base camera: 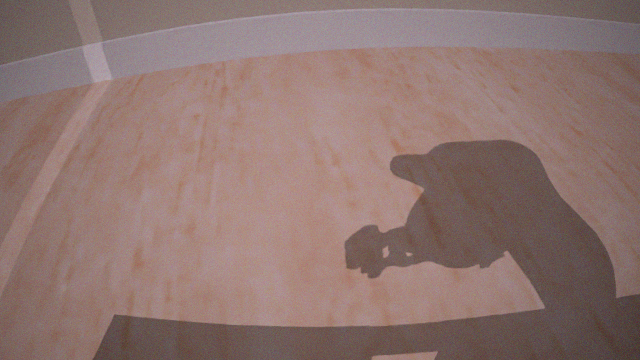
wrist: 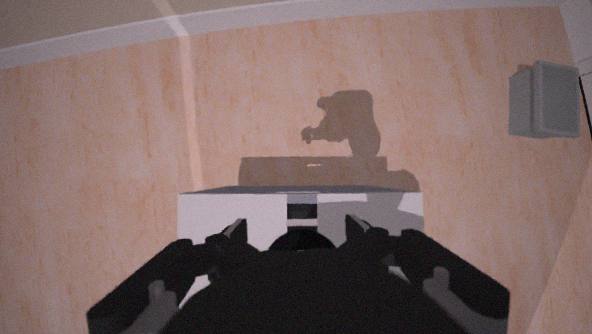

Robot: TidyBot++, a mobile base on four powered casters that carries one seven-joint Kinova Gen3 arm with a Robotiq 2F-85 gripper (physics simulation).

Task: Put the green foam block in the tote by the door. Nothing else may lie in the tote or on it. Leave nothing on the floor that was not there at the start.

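Places are measured from the arm's base along level axes (x back, y left, z down), in metres.
Where they show: gripper, fingertip midpoint: (wrist: 296, 227).
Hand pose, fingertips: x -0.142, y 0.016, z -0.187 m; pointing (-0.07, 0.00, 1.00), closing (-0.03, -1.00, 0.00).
After its pixels a point has its place.
My gripper (wrist: 296, 227) {z -0.187, x -0.142, y 0.016 m} is open in the wrist view, with its two black fingers apart over the white top of the robot's base and no object between them. A grey tote (wrist: 556, 100) {z 0.338, x -0.514, y -1.163 m} stands on the floor at the upper right of the wrist view, close to the wall. Its inside shows as plain grey, and I make out no block in it. The green foam block does not show in either view. The tote does not show in the base camera view.
A wall with a pale baseboard (base camera: 320, 32) {z 0.353, x -0.875, y 0.008 m} (wrist: 250, 21) {z 0.370, x -0.850, y 0.199 m} runs across the top of both views. The shadow of the arm (base camera: 490, 200) (wrist: 352, 120) falls on the wood floor (base camera: 250, 200) {z 0.396, x -0.437, y 0.096 m} (wrist: 100, 150) {z 0.397, x -0.298, y 0.851 m} in front of the base. A thin dark line (wrist: 586, 107) {z 0.391, x -0.512, y -1.434 m} runs beside the tote.
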